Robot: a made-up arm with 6 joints. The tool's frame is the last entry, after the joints. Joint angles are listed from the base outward. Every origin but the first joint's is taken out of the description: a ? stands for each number. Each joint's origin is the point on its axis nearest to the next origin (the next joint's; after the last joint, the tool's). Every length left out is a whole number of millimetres.
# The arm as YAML. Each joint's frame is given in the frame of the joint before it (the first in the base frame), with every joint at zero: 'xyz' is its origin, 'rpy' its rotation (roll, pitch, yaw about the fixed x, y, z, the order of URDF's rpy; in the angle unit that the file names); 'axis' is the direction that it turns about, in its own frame. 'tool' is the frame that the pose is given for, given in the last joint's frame.
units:
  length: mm
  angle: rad
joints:
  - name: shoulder
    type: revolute
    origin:
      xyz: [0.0, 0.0, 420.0]
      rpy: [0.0, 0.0, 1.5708]
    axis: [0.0, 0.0, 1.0]
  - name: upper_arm
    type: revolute
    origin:
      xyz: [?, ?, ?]
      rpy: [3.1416, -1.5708, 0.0]
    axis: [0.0, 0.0, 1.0]
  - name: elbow
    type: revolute
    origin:
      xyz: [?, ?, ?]
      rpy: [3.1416, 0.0, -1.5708]
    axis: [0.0, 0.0, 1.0]
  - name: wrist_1
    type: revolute
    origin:
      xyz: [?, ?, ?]
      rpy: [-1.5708, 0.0, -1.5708]
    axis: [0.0, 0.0, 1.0]
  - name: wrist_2
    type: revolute
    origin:
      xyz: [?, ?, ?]
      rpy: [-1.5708, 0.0, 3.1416]
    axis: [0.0, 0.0, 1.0]
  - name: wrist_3
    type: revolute
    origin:
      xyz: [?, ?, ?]
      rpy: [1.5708, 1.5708, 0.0]
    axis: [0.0, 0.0, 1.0]
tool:
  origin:
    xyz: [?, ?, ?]
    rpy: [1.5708, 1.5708, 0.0]
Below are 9 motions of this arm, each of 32 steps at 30 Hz.
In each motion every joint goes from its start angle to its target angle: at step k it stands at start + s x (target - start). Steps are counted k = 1, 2, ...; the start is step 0. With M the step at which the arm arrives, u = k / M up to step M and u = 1 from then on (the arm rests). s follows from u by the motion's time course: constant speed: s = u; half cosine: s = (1 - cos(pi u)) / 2; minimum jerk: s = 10 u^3 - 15 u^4 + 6 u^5.
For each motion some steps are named. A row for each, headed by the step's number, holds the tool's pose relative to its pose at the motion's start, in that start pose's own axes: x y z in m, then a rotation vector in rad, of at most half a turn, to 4 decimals.
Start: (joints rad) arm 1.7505 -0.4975 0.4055 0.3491 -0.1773 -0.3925
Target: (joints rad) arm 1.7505 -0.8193 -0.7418 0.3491 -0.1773 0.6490
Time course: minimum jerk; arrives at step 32
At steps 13, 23, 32:
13: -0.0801 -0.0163 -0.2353 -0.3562 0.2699 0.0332
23: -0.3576 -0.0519 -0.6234 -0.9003 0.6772 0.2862
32: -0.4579 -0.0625 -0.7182 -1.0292 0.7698 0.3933

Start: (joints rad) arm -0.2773 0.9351 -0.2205 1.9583 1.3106 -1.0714
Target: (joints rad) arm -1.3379 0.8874 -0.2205 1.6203 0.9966 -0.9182
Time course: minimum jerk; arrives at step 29
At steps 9, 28, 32:
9: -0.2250 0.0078 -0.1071 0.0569 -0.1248 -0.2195
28: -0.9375 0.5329 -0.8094 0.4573 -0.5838 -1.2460
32: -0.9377 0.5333 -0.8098 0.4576 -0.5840 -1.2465

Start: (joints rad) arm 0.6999 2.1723 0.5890 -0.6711 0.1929 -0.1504
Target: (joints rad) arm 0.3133 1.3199 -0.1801 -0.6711 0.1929 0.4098
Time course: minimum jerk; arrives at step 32
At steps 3, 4, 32:
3: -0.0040 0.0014 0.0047 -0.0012 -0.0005 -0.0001
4: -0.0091 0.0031 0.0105 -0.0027 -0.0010 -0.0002
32: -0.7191 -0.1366 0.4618 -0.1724 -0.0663 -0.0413

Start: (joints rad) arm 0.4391 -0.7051 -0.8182 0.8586 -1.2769 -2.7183
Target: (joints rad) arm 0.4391 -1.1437 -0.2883 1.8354 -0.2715 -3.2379
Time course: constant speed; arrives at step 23
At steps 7, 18, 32:
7: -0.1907 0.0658 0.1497 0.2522 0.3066 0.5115
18: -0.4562 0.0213 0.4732 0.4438 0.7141 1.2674
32: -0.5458 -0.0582 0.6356 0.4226 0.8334 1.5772

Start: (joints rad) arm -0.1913 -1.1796 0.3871 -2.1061 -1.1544 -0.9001
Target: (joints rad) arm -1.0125 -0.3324 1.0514 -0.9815 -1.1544 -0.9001
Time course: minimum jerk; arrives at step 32
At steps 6, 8, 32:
6: 0.0182 0.0003 0.0497 -0.0314 -0.0733 -0.0522
8: 0.0348 0.0010 0.1059 -0.0666 -0.1555 -0.1110
32: -0.1985 0.1686 0.8343 -0.6017 -1.5051 -1.0864

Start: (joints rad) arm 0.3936 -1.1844 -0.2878 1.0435 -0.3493 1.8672
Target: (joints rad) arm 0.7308 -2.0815 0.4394 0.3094 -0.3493 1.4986
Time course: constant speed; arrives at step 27
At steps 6, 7, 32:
6: -0.2741 0.1126 -0.2167 0.3897 0.2358 -0.1830
7: -0.3244 0.1402 -0.2450 0.4542 0.2723 -0.2188
32: -1.3316 1.0401 -0.1305 1.5466 0.8846 -1.2432

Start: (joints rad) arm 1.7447 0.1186 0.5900 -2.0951 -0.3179 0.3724
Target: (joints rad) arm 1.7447 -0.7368 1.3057 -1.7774 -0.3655 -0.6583
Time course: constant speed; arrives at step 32
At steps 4, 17, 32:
4: -0.0436 0.2427 -0.0501 0.0367 0.0504 0.1741
17: -0.4596 0.9450 -0.2754 0.1249 0.3107 0.6939
32: -1.3501 1.3608 -0.5819 0.1233 0.7608 1.1754

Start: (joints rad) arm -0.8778 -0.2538 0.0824 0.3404 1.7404 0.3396
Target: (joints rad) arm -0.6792 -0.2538 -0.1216 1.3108 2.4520 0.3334
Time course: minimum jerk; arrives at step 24
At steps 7, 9, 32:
7: -0.0026 0.0297 0.0058 0.0695 -0.1280 0.0886
9: -0.0046 0.0557 0.0119 0.1376 -0.2329 0.1540
32: -0.0218 0.2358 0.0854 0.7320 -0.8410 0.4066

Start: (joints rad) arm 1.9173 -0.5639 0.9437 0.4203 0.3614 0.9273
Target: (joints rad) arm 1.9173 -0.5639 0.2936 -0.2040 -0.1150 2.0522
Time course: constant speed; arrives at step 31
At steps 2, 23, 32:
2: -0.0135 0.0414 -0.0107 -0.0291 0.0382 0.0579
23: -0.2667 0.4301 -0.0811 -0.3152 0.1777 0.8009
32: -0.4078 0.5427 -0.0854 -0.3802 0.0927 1.1005

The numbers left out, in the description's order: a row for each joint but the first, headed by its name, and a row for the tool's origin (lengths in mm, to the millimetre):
upper_arm: 0.0 0.0 0.0
elbow: 974.0 0.0 0.0
wrist_1: -945.0 0.0 0.0
wrist_2: 0.0 -139.0 0.0
wrist_3: 0.0 0.0 0.0
tool: 0.0 0.0 0.0

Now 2 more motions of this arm.
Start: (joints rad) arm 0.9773 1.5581 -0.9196 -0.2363 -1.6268 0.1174
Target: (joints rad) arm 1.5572 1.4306 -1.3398 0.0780 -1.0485 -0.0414
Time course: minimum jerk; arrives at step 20
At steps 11, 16, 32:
11: 0.1851 0.0165 -0.0769 0.3594 -0.1781 -0.4210
16: 0.2931 0.0135 -0.1277 0.5118 -0.2635 -0.6747
32: 0.3108 0.0124 -0.1367 0.5328 -0.2758 -0.7165

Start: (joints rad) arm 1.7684 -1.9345 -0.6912 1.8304 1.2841 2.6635
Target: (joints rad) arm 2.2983 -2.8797 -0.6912 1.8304 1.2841 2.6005
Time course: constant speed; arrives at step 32
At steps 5, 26, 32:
5: -0.1097 -0.0318 -0.1042 -0.1094 0.0394 0.1135
26: -0.5370 -0.4221 -0.4047 -0.5207 0.1115 0.6531
32: -0.6111 -0.5908 -0.4505 -0.6223 0.1006 0.8206

